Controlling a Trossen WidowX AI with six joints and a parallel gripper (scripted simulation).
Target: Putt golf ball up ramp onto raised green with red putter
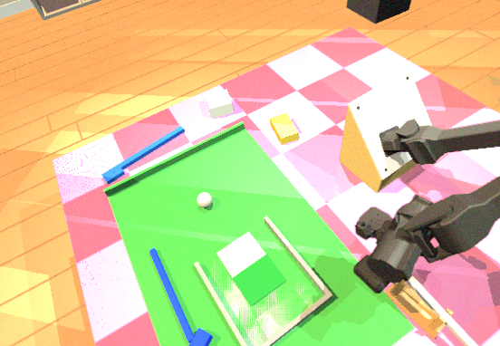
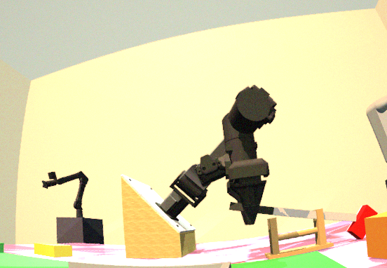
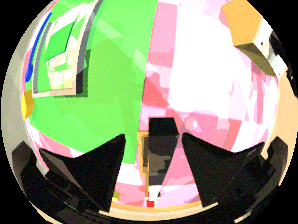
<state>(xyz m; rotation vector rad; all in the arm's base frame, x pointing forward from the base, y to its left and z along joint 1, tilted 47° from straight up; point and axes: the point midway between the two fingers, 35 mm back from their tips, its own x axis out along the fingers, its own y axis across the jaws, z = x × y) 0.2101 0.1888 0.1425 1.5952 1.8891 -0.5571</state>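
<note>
Right now my gripper tip is 9 cm to the right of the wooden stand, 3 cm above it and 2 cm past it. From my gripper tip the other things lie so: white golf ball (40 cm to the right, 27 cm ahead, 5 cm below); then putter (11 cm to the left, 2 cm behind); then green mat (27 cm ahead, 24 cm to the right, 7 cm below).
</note>
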